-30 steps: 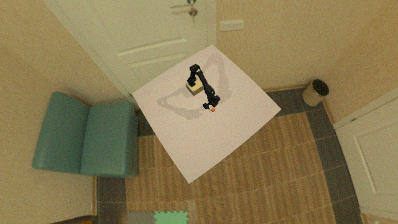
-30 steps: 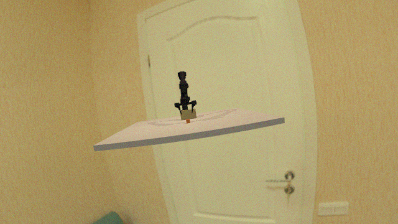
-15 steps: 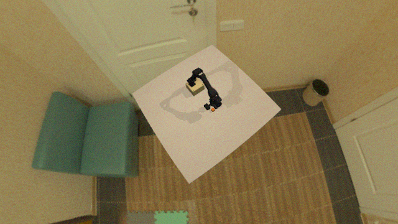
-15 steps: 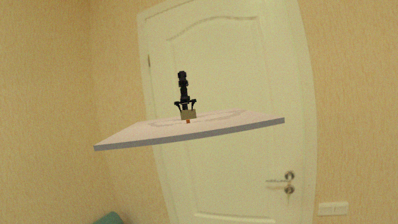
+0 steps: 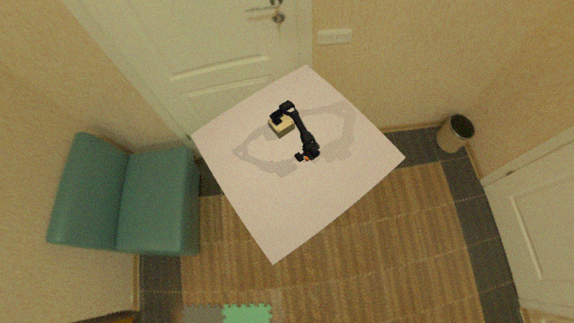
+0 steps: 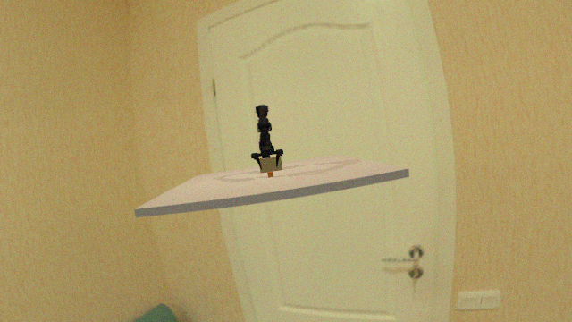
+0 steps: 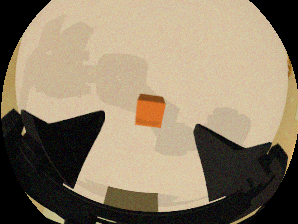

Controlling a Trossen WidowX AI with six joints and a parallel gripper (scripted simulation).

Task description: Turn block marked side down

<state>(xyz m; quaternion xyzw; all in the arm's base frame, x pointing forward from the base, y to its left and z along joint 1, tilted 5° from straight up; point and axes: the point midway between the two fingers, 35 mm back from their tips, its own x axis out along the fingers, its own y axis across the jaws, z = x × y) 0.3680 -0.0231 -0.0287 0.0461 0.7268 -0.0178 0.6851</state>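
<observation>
My gripper tip is 40 mm above the orange block and 10 mm past it.
</observation>
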